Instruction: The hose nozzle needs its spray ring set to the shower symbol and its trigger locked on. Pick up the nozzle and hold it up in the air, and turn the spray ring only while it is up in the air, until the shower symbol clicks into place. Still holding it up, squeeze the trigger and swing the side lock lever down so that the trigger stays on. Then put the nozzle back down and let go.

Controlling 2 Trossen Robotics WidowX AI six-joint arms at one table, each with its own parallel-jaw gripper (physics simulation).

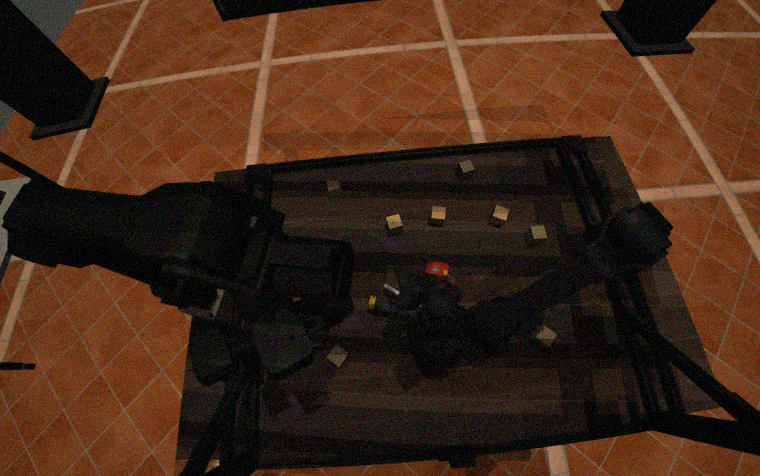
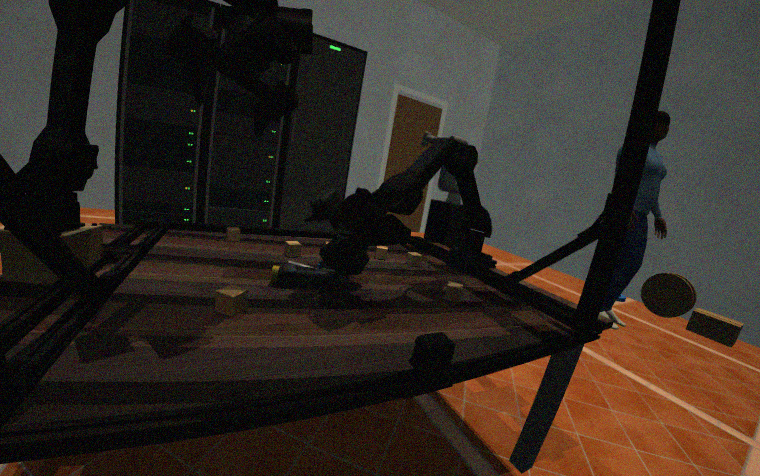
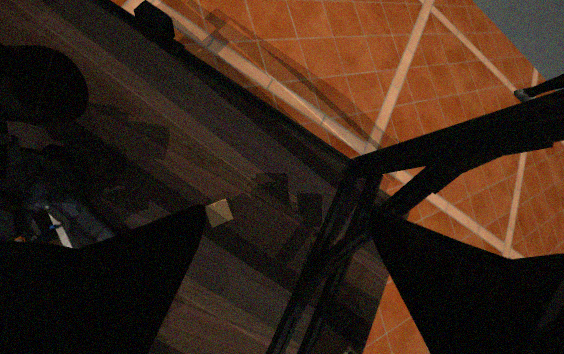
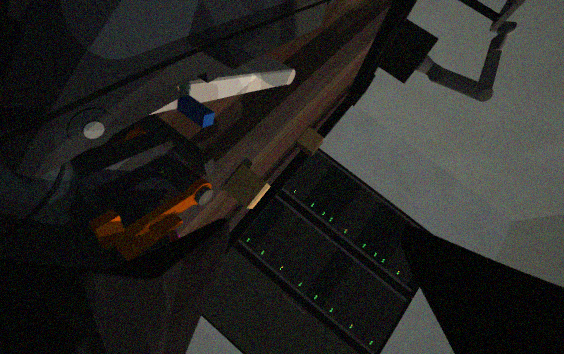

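Pixels of known places: left gripper, fingertip midpoint: [image 2: 231, 121] [image 3: 288, 215]; right gripper, fingertip midpoint: [image 1: 407, 269] [image 2: 313, 235] [image 4: 315, 231]; left arm's base at its link origin: [image 1: 202, 293] [image 2: 54, 227]; right arm's base at its link origin: [image 2: 471, 251].
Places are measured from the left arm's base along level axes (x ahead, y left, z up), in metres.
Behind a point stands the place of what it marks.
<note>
The dark nozzle [image 1: 401, 305] [image 2: 305, 277] @[y 0.045, x 0.437, z -0.058 m] lies on the table, with a yellow end [image 1: 372, 303] @[y 0.058, x 0.379, z -0.047 m] [image 2: 275, 274] @[y 0.046, x 0.379, z -0.059 m] and a white lever [image 1: 391, 288] @[y 0.100, x 0.416, z -0.049 m] [image 3: 61, 231] @[y 0.084, x 0.454, z -0.051 m] [image 4: 235, 87] @[y 0.090, x 0.440, z -0.050 m] that carries a blue tab. A red ring [image 1: 436, 268] @[y 0.157, x 0.509, z -0.024 m] with a cyan symbol and a yellow dot shows behind the right gripper. The orange trigger [image 4: 170, 210] @[y 0.108, x 0.484, z -0.038 m] shows near the right fingers. My right gripper [image 1: 427, 284] [image 4: 315, 231] @[y 0.134, x 0.445, z 0.008 m] is open, low at the nozzle, and covers part of it. My left gripper [image 2: 274, 114] [image 3: 288, 215] @[y -0.084, x 0.314, z 0.201 m] is open and high above the table's left side. The shower symbol cannot be told.
Several wooden cubes [image 1: 394, 223] @[y 0.264, x 0.395, z -0.049 m] [image 2: 230, 301] @[y -0.086, x 0.329, z -0.058 m] [image 3: 219, 213] @[y -0.066, x 0.325, z -0.049 m] [image 4: 244, 182] @[y 0.254, x 0.399, z -0.068 m] are scattered on the dark table [image 1: 476, 409] @[y -0.121, x 0.637, z -0.083 m]. Black frame bars run along the table's edges. A front post [image 2: 625, 185] @[y -0.093, x 1.011, z 0.232 m] rises at the right. Server racks [image 2: 246, 168] stand behind.
</note>
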